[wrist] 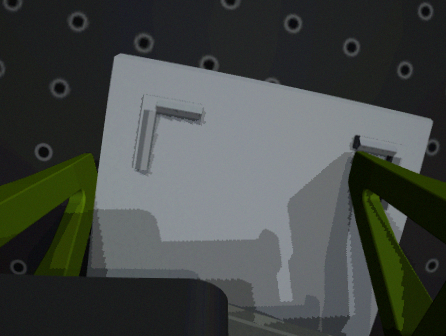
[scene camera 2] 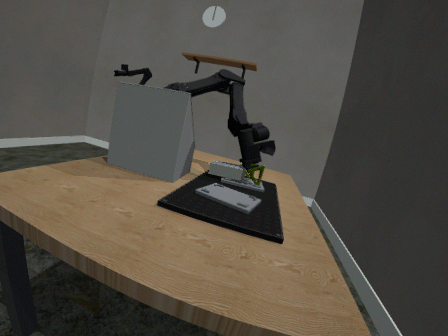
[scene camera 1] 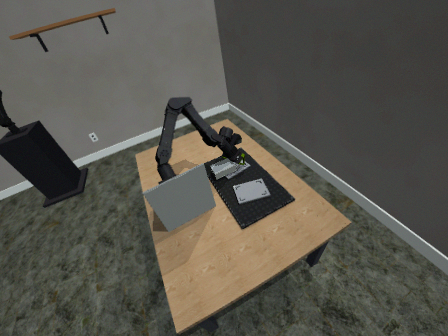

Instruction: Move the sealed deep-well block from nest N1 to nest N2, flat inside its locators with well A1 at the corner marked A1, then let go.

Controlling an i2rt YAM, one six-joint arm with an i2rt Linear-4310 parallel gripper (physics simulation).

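Places are measured from the arm's base along level axes (x ahead, y left, z up), in centimetres.
Pixels of known places: gripper, fingertip midpoint: [wrist: 223,167] [scene camera 2: 254,182] [scene camera 1: 238,161]; arm's base, origin of the base link: [scene camera 2: 155,112] [scene camera 1: 170,181].
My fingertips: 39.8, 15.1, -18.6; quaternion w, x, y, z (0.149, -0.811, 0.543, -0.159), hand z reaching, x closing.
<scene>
Ahead of a thing's pixels: the offset from my fingertips to its top centre, as dx, dy, dz. Level surfaces: height alone.
The pale deep-well block {-11.1, -3.2, +5.5} [scene camera 1: 223,168] [scene camera 2: 226,171] is at the far nest {-4.5, -2.5, +0.9} [scene camera 1: 241,173] [scene camera 2: 242,185] [wrist: 240,130], off to the side toward the grey box and overhanging the nest plate. Whether it lies quite flat cannot be told. In the wrist view, corner locators of this nest show uncovered, and a pale edge, probably the block's, shows at the bottom. My gripper [scene camera 1: 243,159] [scene camera 2: 254,175] [wrist: 223,167] is open, its green fingers over the nest plate beside the block, with nothing between them. The near nest {-4.9, -24.1, +0.9} [scene camera 1: 251,191] [scene camera 2: 227,196] is empty. Nest labels and well A1 are not readable.
Both nests are on a black perforated mat {dz -0.9} [scene camera 1: 250,216] [scene camera 2: 225,220] on the wooden table {dz -2.2} [scene camera 1: 225,270] [scene camera 2: 150,240]. A tall grey box [scene camera 1: 182,197] [scene camera 2: 150,130] stands beside the mat, near the arm's base. A dark pedestal [scene camera 1: 42,160] stands off the table.
</scene>
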